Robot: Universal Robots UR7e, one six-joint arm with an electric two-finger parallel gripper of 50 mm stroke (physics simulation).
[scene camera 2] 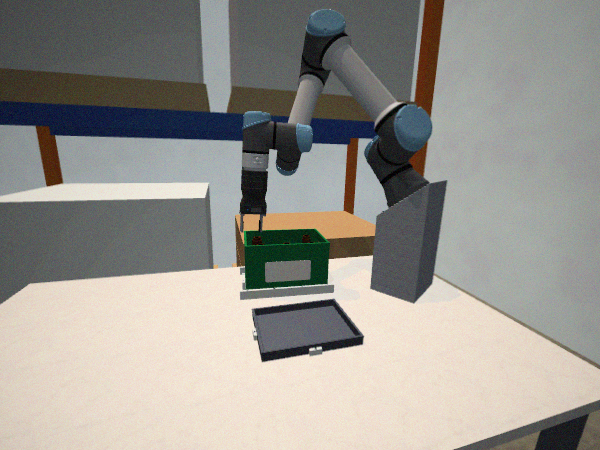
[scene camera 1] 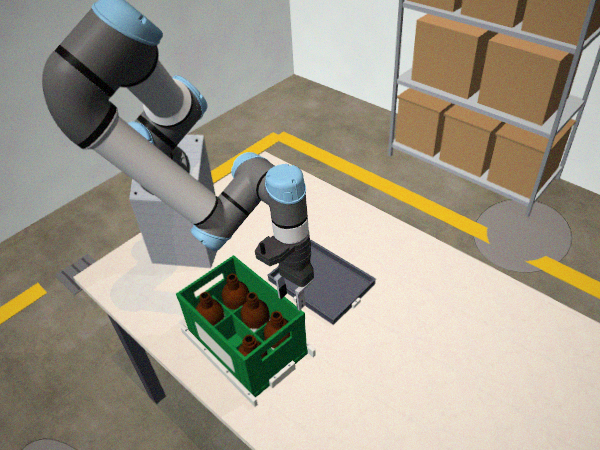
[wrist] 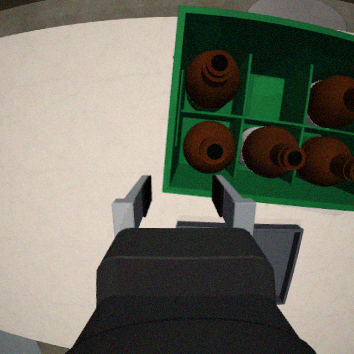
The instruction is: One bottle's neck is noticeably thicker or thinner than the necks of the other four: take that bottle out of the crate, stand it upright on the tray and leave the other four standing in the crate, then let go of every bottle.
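Frame: origin at the arm's base, x right, y ahead, z up, level; centimetres.
Seen in the pictures: gripper, fingertip midpoint: [scene camera 2: 251,231] [scene camera 1: 292,301] [wrist: 181,187]; arm's base, origin of the base link: [scene camera 2: 410,198].
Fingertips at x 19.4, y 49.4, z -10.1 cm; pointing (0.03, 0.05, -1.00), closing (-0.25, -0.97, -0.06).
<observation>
Pixels of each thing's top centre, then the offset from my fingertips to it.
- green crate, middle of its top: [wrist: 305,117] [scene camera 1: 238,303] [scene camera 2: 284,236] dy -13.4, dx +3.0, dz -4.2 cm
- middle bottle, middle of its top: [wrist: 294,157] [scene camera 1: 251,295] dy -12.2, dx -1.1, dz -5.4 cm
A green crate [scene camera 1: 295,345] [scene camera 2: 320,265] [wrist: 175,100] holds five upright brown bottles. Tray-side row: an end bottle [scene camera 1: 275,327] [wrist: 210,147], a middle bottle [scene camera 1: 255,312] [wrist: 272,150] and a far bottle [scene camera 1: 234,296] [wrist: 325,162]. Other row: an end bottle [scene camera 1: 248,345] [wrist: 212,82] and a far bottle [scene camera 1: 209,311] [wrist: 336,102], with a vacant compartment between. Which neck differs I cannot tell. The dark tray [scene camera 1: 342,285] [scene camera 2: 305,330] [wrist: 287,260] is bare. My gripper [scene camera 1: 290,299] [scene camera 2: 251,229] [wrist: 181,187] is open and empty, pointing down above the crate's tray-side end corner.
Pale guide rails [scene camera 1: 220,366] [scene camera 2: 287,292] edge the crate's base. The grey robot pedestal [scene camera 1: 172,230] [scene camera 2: 397,250] stands on the table beyond the crate's far end. Small pale clips [scene camera 1: 356,302] [scene camera 2: 315,351] sit at the tray's edges. Crate walls and dividers surround the bottles.
</observation>
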